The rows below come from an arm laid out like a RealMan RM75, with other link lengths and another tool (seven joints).
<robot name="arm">
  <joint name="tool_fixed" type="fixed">
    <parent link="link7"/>
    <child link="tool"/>
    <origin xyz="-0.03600 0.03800 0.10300" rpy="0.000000 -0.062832 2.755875"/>
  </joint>
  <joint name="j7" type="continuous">
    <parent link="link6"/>
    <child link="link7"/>
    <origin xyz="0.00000 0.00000 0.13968"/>
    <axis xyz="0 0 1"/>
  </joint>
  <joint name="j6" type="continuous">
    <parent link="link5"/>
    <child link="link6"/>
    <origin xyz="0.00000 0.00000 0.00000"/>
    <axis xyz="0 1 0"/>
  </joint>
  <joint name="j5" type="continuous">
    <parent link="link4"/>
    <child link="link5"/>
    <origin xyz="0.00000 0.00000 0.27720"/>
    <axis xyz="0 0 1"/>
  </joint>
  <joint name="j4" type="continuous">
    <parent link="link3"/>
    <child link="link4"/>
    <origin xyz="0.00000 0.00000 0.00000"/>
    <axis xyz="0 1 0"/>
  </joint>
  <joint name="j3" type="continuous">
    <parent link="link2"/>
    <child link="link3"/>
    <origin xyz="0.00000 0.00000 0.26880"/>
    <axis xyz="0 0 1"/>
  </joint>
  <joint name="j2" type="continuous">
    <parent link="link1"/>
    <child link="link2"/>
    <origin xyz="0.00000 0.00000 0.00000"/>
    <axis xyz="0 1 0"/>
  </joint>
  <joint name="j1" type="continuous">
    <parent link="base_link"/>
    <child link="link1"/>
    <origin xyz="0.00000 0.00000 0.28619"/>
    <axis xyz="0 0 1"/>
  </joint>
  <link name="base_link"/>
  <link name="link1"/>
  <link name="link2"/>
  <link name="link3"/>
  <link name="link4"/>
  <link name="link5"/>
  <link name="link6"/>
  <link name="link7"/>
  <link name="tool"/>
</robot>
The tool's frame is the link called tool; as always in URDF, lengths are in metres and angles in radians. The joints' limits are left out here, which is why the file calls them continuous.
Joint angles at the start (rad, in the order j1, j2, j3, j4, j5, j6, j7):
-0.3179, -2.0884, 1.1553, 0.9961, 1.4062, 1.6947, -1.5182
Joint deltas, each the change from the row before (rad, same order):
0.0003, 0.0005, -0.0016, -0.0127, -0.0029, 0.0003, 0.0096
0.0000, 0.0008, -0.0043, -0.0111, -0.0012, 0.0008, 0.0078
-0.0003, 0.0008, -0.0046, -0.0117, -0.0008, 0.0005, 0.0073
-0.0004, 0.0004, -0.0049, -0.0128, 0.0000, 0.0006, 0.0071
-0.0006, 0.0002, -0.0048, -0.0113, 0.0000, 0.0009, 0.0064
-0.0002, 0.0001, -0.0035, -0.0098, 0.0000, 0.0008, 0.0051
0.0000, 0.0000, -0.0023, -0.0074, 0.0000, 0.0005, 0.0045
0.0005, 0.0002, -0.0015, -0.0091, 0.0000, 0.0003, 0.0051
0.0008, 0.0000, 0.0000, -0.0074, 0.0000, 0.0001, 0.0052
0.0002, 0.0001, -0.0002, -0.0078, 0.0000, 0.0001, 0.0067
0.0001, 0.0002, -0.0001, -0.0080, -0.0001, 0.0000, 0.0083
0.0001, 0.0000, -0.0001, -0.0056, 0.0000, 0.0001, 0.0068
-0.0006, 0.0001, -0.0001, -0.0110, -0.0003, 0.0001, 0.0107
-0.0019, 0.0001, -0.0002, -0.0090, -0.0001, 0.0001, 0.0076
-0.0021, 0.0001, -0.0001, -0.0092, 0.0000, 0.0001, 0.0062
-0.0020, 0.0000, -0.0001, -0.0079, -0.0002, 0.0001, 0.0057
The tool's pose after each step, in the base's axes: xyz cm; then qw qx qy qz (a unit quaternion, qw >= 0). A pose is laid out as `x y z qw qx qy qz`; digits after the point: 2 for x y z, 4 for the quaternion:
-16.77 32.77 -3.19 0.4258 -0.2933 0.8556 -0.0261
-17.01 32.80 -3.22 0.4276 -0.2947 0.8542 -0.0241
-17.25 32.84 -3.25 0.4294 -0.2966 0.8527 -0.0221
-17.50 32.86 -3.32 0.4310 -0.2992 0.8511 -0.0203
-17.71 32.88 -3.37 0.4326 -0.3012 0.8496 -0.0188
-17.90 32.87 -3.43 0.4339 -0.3033 0.8482 -0.0178
-18.04 32.86 -3.48 0.4348 -0.3046 0.8473 -0.0170
-18.22 32.82 -3.58 0.4355 -0.3067 0.8462 -0.0163
-18.38 32.76 -3.69 0.4359 -0.3081 0.8455 -0.0160
-18.53 32.72 -3.80 0.4363 -0.3088 0.8450 -0.0154
-18.68 32.68 -3.92 0.4367 -0.3088 0.8448 -0.0145
-18.79 32.65 -4.01 0.4370 -0.3084 0.8448 -0.0138
-18.97 32.60 -4.18 0.4377 -0.3084 0.8445 -0.0130
-19.07 32.59 -4.31 0.4382 -0.3083 0.8443 -0.0128
-19.16 32.56 -4.44 0.4385 -0.3089 0.8439 -0.0130
-19.22 32.55 -4.56 0.4390 -0.3091 0.8436 -0.0132

